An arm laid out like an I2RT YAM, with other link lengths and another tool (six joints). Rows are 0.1 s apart.
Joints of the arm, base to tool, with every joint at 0 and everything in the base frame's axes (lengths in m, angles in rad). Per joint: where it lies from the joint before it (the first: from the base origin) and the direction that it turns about. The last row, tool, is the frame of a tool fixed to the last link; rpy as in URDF.
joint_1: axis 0 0 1 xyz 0 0 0.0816
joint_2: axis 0 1 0 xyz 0.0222 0.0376 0.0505
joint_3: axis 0 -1 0 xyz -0.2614 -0.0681 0
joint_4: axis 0 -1 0 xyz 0.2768 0.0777 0.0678
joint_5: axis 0 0 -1 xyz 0.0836 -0.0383 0.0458
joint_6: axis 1 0 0 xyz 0.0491 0 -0.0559
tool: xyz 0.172 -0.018 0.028 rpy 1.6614 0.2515 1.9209
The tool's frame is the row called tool.
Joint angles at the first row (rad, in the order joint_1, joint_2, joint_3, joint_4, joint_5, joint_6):
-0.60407, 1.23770, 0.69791, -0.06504, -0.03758, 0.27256
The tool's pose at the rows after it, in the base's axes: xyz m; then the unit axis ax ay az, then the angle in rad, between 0 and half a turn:
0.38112, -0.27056, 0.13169, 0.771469, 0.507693, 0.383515, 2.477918
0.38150, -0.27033, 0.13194, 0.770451, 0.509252, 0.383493, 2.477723
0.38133, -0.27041, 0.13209, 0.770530, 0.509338, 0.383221, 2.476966
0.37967, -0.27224, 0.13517, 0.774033, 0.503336, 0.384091, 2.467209
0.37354, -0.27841, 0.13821, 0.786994, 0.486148, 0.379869, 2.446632
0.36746, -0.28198, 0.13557, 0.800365, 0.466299, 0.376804, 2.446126
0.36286, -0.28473, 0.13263, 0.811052, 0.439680, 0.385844, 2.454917
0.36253, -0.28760, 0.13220, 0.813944, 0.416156, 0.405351, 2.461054
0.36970, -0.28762, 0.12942, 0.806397, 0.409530, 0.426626, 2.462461
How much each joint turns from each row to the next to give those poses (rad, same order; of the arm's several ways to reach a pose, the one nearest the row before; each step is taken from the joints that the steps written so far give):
0.00002, -0.00076, -0.00001, 0.00078, -0.00647, 0.00001
0.00000, -0.00001, 0.00000, 0.00075, -0.00153, -0.00305
-0.00001, -0.00074, -0.00038, 0.00002, 0.00076, -0.00039
0.00002, -0.00725, 0.00038, -0.00077, 0.00993, 0.01146
-0.00001, -0.00879, 0.00040, -0.00346, 0.03586, 0.02861
-0.00002, -0.00077, 0.00190, -0.01411, 0.02553, 0.03584
-0.00876, 0.00039, 0.00151, -0.00952, -0.00074, 0.05151
-0.01604, 0.00342, -0.00152, 0.01334, -0.02595, 0.04691
-0.00646, 0.01909, -0.01487, 0.05646, -0.03432, 0.02176

